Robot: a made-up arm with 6 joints.
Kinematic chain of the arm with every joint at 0, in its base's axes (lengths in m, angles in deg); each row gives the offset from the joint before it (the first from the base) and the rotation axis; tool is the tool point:
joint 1: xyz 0 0 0.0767 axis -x
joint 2: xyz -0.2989 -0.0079 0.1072 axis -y
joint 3: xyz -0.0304 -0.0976 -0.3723 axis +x
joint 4: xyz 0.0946 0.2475 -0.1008 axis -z
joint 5: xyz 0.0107 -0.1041 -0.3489 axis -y
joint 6: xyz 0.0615 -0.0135 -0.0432 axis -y
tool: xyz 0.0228 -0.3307 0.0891
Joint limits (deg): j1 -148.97..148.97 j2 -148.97..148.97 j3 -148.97..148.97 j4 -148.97..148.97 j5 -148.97..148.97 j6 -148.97..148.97
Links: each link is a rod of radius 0.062 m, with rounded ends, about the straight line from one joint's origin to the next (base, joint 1, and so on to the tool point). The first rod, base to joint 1, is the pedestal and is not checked.
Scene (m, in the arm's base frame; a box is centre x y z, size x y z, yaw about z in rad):
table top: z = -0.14
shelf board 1: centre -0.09 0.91 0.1 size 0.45 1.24 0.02 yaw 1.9
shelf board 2: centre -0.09 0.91 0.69 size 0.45 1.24 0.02 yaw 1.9
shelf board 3: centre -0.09 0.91 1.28 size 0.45 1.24 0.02 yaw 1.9
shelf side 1: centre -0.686 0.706 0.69 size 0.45 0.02 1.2 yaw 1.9
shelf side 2: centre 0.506 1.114 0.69 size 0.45 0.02 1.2 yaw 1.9
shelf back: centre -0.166 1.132 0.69 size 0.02 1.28 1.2 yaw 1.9
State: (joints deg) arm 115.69 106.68 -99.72 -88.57 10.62 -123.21
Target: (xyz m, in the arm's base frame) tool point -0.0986 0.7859 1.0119
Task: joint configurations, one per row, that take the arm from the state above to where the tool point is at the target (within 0.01 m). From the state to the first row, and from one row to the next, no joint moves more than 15 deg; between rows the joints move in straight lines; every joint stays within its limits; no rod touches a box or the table.
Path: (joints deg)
1: 116.89 95.35 -99.20 -79.73 17.98 -119.10
2: 118.09 84.01 -98.69 -70.90 25.34 -114.98
3: 119.29 72.68 -98.17 -62.06 32.70 -110.87
4: 120.49 61.35 -97.65 -53.22 40.06 -106.76
5: 108.05 72.05 -101.37 -60.20 31.72 -111.39
6: 95.62 82.76 -105.08 -67.18 23.38 -116.03
7: 83.18 93.47 -108.80 -74.15 15.04 -120.66
8: 70.75 104.18 -112.51 -81.13 6.70 -125.30
9: 73.05 114.59 -108.73 -89.07 5.85 -125.37
10: 75.36 125.00 -104.95 -97.02 5.00 -125.44
11: 77.66 135.42 -101.17 -104.96 4.15 -125.50

